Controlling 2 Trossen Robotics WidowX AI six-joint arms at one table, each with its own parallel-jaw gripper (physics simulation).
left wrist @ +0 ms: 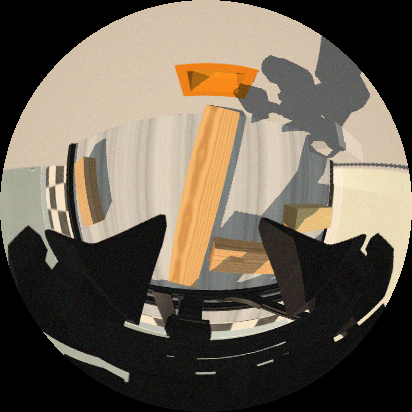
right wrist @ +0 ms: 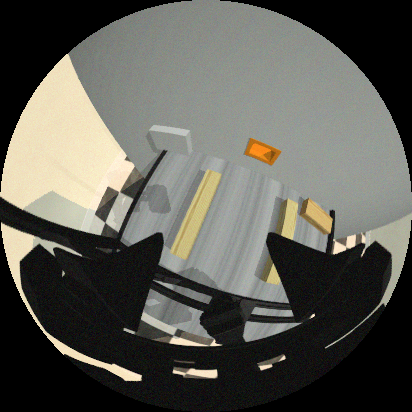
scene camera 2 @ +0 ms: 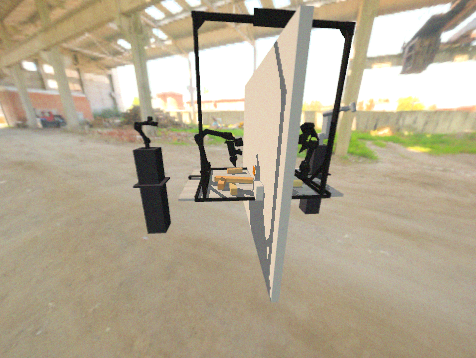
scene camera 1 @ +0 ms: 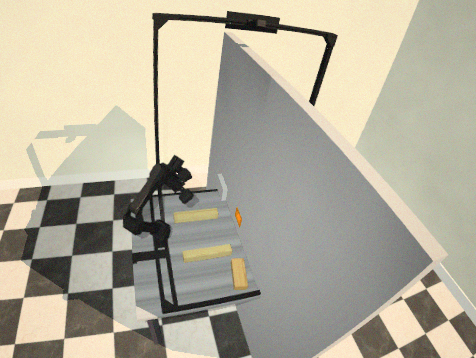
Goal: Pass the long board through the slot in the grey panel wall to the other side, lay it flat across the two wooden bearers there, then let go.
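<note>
The long board lies on the table on the left arm's side, slightly slanted, its far end short of the wall below the orange-rimmed slot. The grey panel wall stands upright between the arms. My left gripper is open and empty above the board. The two wooden bearers lie apart beyond the wall, bare. My right gripper is open and empty above that side.
Beside the board, a wooden block lies close to its near end; others lie at the left and right in the left wrist view. Another block lies near the wall on the bearers' side. A black frame surrounds the table.
</note>
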